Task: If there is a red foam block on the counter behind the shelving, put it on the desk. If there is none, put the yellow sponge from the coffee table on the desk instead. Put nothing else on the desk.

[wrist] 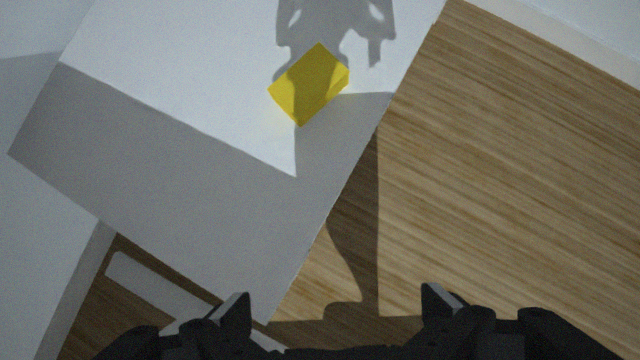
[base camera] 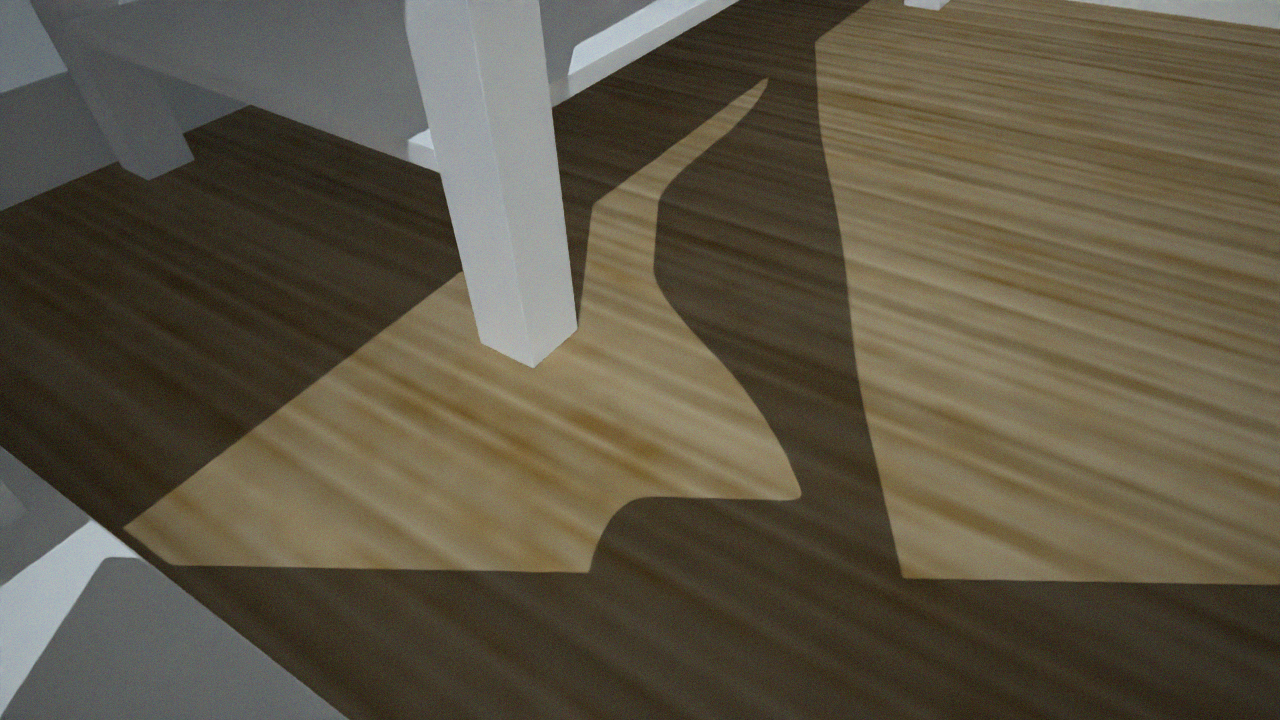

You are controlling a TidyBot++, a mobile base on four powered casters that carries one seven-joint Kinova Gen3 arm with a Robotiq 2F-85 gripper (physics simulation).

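Places are measured from the arm's base along level axes (x ahead, y left, z up), in metres.
Where they show: gripper, fingertip midpoint: (wrist: 335,307).
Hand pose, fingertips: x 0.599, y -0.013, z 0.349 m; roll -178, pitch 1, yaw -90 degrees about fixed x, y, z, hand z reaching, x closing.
Note:
After its pixels a point has its place.
The yellow sponge (wrist: 311,82) @[x 0.822, y 0.009, z 0.098 m] lies on the white coffee table (wrist: 150,165) @[x 0.730, y 0.276, z 0.053 m], near its right-hand edge in the wrist view, turned at an angle. The gripper's shadow falls partly over it. My gripper (wrist: 335,307) @[x 0.599, y -0.013, z 0.349 m] is open and empty. It points down and hangs above the level of the table top, with its fingers toward the bottom of the wrist view and the sponge farther up, not between them. In the base camera view a leg of the coffee table (base camera: 505,197) @[x 0.480, y 0.099, z -0.265 m] shows, but the sponge does not. No red foam block, counter or desk top can be made out in these views.
Wood floor (base camera: 1074,313) @[x 0.538, y -0.283, z -0.397 m] (wrist: 525,165) @[x 0.733, y -0.582, z -0.397 m] lies to the right of the coffee table. A white wall (wrist: 605,25) @[x 1.094, y -0.789, z -0.260 m] with a baseboard is at the upper right of the wrist view. A white surface (base camera: 170,644) @[x 0.266, y 0.235, z -0.372 m] juts in at the base view's lower left.

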